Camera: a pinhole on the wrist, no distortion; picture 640 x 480 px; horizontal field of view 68.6 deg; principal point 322.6 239.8 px. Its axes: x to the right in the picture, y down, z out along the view. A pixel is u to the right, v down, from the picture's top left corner.
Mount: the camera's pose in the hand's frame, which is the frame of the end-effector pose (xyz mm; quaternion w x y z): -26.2 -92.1 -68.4 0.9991 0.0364 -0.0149 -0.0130
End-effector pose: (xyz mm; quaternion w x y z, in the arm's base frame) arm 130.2 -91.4 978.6 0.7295 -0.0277 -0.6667 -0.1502
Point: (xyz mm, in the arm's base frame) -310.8 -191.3 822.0
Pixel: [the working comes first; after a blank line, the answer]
In the camera's frame: -121.3 -111.0 465.6

200.4 127.9
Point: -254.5 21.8 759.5
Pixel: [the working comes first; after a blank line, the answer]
In the camera's frame: -223.6 92.8 443.7

86.2 337.9
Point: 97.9 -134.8 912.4
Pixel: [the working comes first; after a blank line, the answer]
In the camera's frame: -31.4 36.9 80.3

138.9 455.6
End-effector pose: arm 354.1 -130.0 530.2 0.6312 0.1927 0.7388 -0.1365
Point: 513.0 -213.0 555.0
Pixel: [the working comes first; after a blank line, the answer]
In the camera's frame: -23.6 108.7 234.5

275.5 457.2
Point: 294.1 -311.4 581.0
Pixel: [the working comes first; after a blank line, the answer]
In the camera's frame: -31.4 -88.6 95.6

outside the picture
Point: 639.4 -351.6 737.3
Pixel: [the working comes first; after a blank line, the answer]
In the camera's frame: -229.2 56.2 387.4

45.1 307.9
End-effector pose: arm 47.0 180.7 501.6 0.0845 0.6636 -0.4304 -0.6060
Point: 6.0 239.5 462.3
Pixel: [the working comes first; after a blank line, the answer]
In the camera's frame: 22.3 60.7 133.6

400.7 452.8
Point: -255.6 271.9 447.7
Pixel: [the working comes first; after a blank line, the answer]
In the camera's frame: 43.1 172.3 372.0

377.0 457.1
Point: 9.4 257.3 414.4
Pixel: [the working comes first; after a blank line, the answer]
In the camera's frame: 46.6 19.7 152.3

466.0 300.4
